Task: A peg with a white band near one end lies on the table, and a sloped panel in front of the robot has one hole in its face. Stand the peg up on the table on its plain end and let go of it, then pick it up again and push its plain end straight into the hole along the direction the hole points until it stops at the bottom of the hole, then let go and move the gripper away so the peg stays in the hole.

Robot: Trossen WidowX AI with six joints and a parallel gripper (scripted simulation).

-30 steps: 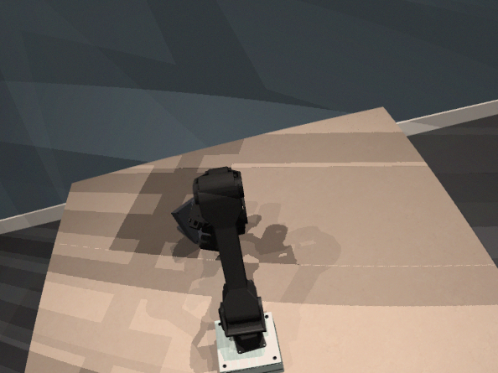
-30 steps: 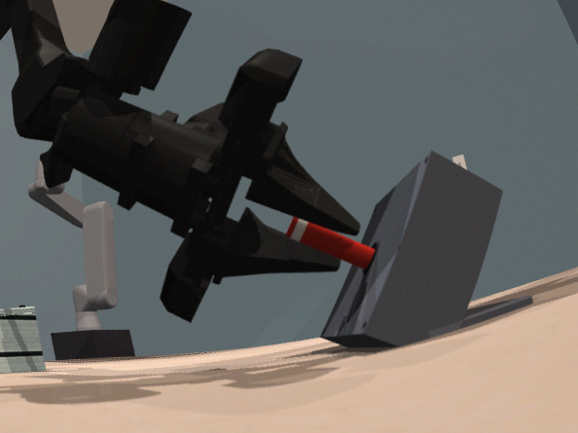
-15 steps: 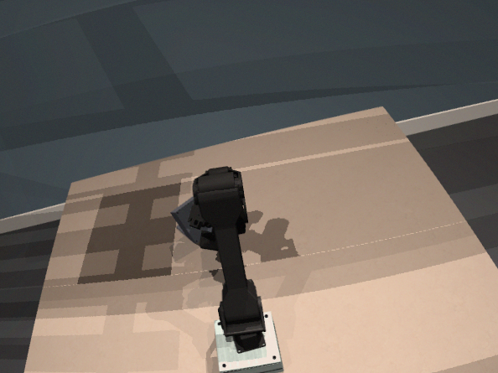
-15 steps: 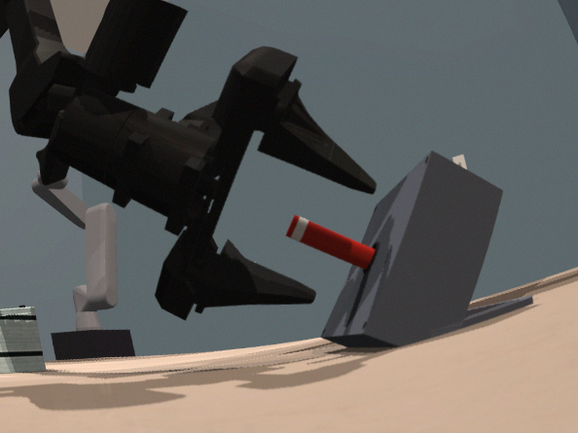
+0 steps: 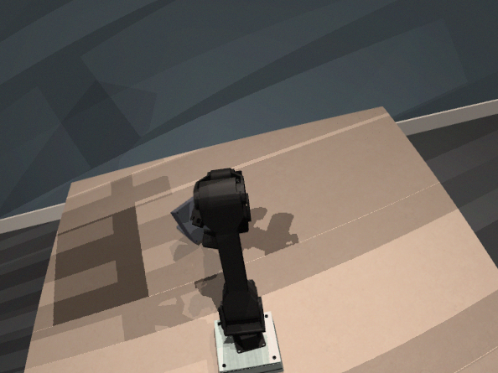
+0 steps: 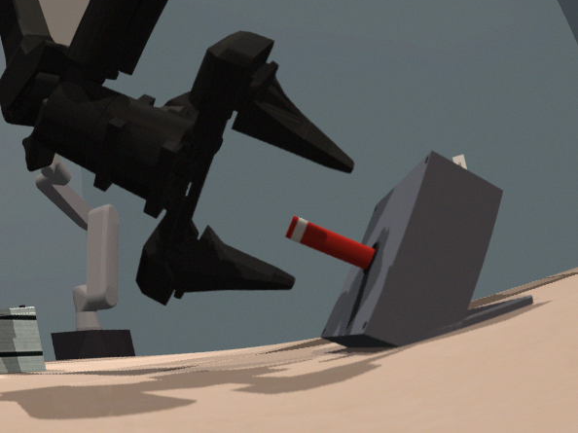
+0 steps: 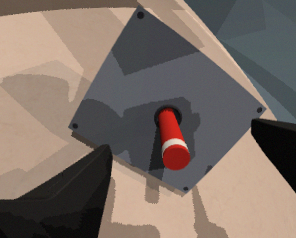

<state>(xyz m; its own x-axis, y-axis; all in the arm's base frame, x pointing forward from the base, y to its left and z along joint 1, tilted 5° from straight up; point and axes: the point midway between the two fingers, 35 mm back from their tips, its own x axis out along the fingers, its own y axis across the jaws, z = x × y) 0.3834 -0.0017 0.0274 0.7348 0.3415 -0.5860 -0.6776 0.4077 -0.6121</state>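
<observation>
Now: gripper tip 10 mm above the red peg. From my gripper tip the other things lie so: sloped panel 40 mm ahead, 30 mm to the left, 40 mm below.
</observation>
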